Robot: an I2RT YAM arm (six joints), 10 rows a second.
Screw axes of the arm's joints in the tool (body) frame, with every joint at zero. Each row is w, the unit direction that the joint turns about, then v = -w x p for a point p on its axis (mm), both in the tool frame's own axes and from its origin. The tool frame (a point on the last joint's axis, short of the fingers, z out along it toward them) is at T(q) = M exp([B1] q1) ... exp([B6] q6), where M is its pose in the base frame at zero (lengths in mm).
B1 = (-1, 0, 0, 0.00, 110.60, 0.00)
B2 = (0, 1, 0, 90.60, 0.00, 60.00)
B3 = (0, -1, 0, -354.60, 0.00, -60.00)
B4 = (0, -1, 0, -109.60, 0.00, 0.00)
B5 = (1, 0, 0, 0.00, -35.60, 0.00)
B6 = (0, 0, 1, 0.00, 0.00, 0.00)
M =
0 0 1 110.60
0 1 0 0.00
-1 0 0 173.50
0 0 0 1
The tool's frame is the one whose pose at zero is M.
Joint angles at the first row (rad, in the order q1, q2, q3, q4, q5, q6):
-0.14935 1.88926 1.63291 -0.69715 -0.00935 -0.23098
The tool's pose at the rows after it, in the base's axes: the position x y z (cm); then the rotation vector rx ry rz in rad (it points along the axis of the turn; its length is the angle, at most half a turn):
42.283 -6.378 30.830 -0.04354 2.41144 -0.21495
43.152 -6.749 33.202 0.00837 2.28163 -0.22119
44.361 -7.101 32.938 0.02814 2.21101 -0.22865
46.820 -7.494 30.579 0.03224 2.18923 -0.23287
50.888 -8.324 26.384 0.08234 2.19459 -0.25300
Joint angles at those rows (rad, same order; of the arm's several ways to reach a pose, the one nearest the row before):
-0.14592 1.88965 1.74889 -0.69029 0.04559 -0.19970
-0.15124 1.89422 1.80914 -0.61703 0.04789 -0.16612
-0.15469 1.92166 1.81140 -0.52165 0.05092 -0.15507
-0.15469 2.01170 1.83623 -0.43470 0.05359 -0.15317
-0.15621 2.19404 1.95101 -0.37363 0.08603 -0.12569

